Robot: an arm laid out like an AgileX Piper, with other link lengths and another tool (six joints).
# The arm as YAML. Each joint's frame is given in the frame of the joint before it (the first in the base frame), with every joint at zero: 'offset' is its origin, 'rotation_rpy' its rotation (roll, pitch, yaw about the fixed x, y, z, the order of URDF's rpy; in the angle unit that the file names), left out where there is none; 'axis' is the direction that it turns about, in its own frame. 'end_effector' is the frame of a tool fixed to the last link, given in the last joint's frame.
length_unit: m
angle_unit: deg
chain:
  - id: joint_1
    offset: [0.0, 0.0, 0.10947]
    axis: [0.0, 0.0, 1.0]
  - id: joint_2
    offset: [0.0, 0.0, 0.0]
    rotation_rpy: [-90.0, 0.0, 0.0]
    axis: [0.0, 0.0, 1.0]
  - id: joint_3
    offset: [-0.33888, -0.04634, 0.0]
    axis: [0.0, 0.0, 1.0]
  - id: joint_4
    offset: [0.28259, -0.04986, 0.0]
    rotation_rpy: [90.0, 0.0, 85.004]
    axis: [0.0, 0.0, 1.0]
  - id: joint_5
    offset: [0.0, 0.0, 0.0]
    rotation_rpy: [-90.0, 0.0, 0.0]
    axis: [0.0, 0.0, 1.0]
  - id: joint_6
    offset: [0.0, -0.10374, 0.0]
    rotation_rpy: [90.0, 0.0, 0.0]
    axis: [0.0, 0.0, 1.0]
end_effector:
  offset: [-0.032, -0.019, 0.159]
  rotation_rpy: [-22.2, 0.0, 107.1]
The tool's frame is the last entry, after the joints.
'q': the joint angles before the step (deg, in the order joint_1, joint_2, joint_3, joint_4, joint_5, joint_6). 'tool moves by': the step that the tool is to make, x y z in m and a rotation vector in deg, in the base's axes. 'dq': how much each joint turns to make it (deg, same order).
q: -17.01, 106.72, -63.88, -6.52, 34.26, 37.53
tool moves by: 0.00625, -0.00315, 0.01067, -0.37, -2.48, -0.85
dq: -0.19, -0.99, 0.00, 0.00, -1.45, 0.85
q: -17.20, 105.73, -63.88, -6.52, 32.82, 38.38
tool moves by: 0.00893, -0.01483, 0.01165, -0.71, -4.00, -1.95
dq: -1.47, -0.61, -0.01, 0.00, -3.38, 0.85
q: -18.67, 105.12, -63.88, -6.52, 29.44, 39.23
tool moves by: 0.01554, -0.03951, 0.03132, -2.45, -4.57, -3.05
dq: -3.26, 0.05, -4.38, -1.30, -0.78, 0.68
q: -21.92, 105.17, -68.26, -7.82, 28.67, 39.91
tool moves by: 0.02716, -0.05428, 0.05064, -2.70, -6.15, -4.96
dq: -3.61, 2.02, -10.13, -1.10, 1.55, 1.99
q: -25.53, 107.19, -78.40, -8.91, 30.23, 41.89
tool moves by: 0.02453, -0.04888, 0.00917, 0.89, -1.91, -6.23
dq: -2.63, 7.20, -12.93, -0.35, 4.81, 3.78
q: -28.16, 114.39, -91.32, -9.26, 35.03, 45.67
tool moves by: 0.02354, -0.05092, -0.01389, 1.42, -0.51, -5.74
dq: -2.52, 10.09, -15.12, -0.04, 5.66, 2.96
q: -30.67, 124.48, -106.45, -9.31, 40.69, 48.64
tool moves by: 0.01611, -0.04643, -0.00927, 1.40, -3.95, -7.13
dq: -2.34, 8.48, -13.21, -0.01, 2.75, 5.53
